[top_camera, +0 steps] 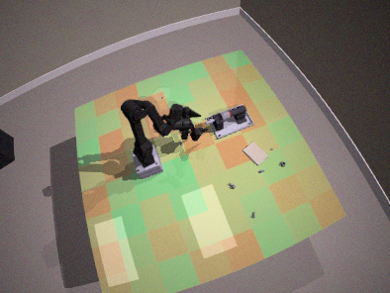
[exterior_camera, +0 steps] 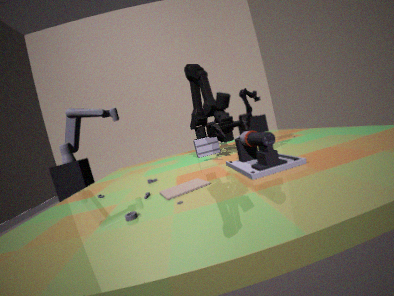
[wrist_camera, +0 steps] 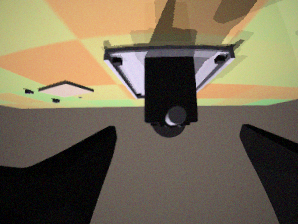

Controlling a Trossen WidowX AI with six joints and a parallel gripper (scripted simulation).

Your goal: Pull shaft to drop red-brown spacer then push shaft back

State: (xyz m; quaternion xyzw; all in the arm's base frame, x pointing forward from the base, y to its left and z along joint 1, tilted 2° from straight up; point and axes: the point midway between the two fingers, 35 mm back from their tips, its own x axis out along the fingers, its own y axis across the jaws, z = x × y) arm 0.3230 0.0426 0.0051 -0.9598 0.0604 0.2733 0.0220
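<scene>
Now: the shaft 10 cm ahead of my gripper tip, 1 cm to the right of it and 1 cm below it. Round my gripper tip: flat tan plate: 26 cm to the right, 16 cm ahead, 9 cm below; then red-brown spacer: 14 cm ahead, 2 cm to the right, 1 cm below.
</scene>
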